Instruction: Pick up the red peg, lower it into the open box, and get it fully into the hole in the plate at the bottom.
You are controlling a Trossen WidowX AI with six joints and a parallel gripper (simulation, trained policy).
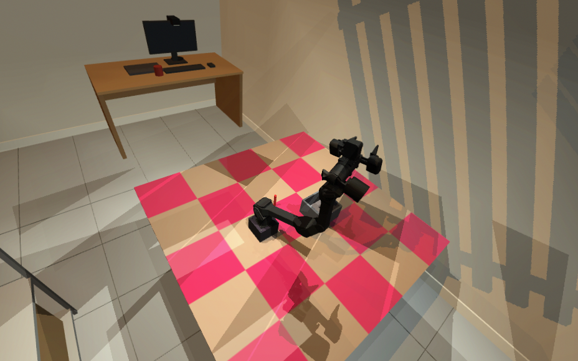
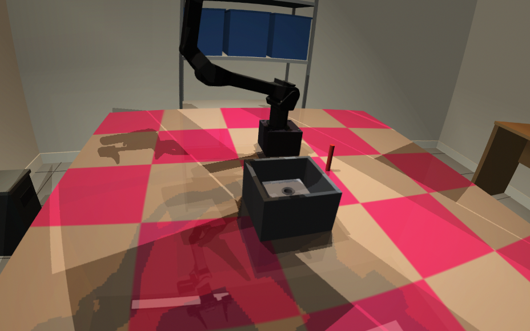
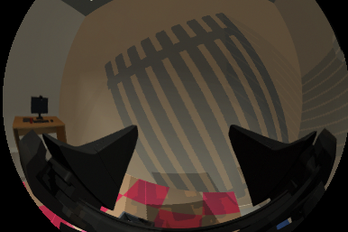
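The red peg lies 120 mm behind my gripper tip, 340 mm to the left of it and 590 mm below it. Also, from my gripper tip: dark box: 80 mm ahead, 170 mm to the left, 600 mm below; grey plate: 80 mm ahead, 170 mm to the left, 580 mm below.
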